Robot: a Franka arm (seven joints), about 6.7 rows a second.
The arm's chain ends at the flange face. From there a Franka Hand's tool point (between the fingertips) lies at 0.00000 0.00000 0.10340 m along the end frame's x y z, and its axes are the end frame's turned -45 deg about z.
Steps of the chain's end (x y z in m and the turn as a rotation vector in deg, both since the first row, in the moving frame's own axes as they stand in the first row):
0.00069 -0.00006 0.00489 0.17 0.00 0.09
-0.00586 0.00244 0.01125 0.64 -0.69 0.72
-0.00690 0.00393 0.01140 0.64 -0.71 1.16
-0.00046 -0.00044 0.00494 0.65 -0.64 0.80
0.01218 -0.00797 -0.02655 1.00 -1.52 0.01
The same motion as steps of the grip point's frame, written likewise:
0.00075 0.00023 0.00489 0.12 0.12 0.09
-0.00592 -0.00412 0.01124 0.94 -0.04 0.72
-0.00773 -0.00382 0.01139 0.95 -0.05 1.16
0.00001 -0.00228 0.00493 0.91 0.01 0.80
0.01359 -0.00024 -0.02660 1.78 -0.37 0.01

